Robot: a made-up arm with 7 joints.
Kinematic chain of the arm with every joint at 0, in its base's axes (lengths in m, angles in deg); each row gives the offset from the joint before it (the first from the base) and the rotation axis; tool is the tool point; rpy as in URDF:
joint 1: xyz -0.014 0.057 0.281 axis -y
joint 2: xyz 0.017 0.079 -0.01 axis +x
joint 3: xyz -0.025 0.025 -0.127 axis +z
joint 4: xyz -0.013 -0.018 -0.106 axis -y
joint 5: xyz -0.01 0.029 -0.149 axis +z
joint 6: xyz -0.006 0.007 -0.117 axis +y
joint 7: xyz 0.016 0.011 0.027 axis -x
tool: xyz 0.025 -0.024 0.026 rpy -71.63 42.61 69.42
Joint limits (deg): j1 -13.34..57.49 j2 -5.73..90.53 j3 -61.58..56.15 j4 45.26..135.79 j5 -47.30..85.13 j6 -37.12..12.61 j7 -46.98..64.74
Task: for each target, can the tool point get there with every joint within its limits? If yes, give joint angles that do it. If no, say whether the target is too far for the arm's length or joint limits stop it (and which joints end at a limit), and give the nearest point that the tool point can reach.
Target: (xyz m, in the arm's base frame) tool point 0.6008 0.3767 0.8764
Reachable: no: too far | nearest point 0.2519 0.3372 0.3865 | short by 0.603 m
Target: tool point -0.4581 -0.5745 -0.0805
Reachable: no: too far | nearest point -0.0375 -0.0635 -0.0782 | short by 0.662 m
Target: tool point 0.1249 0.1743 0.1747
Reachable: yes | joints 3.98 30.89 -31.81 126.85 29.97 -9.44 33.80
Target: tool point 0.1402 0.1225 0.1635
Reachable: yes | joints 14.45 28.59 -44.89 120.59 66.78 -27.43 -25.07
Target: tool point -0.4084 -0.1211 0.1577
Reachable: no: joint limits stop it (at a limit: joint 1, joint 2, joint 3, joint 5, joint 6) | nearest point 0.0061 -0.0612 0.0681 | short by 0.428 m
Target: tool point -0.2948 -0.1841 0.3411
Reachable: no: joint limits stop it (at a limit: joint 1, joint 2, joint 3, joint 4, joint 5, joint 6) | nearest point 0.0112 0.0066 0.2219 | short by 0.380 m
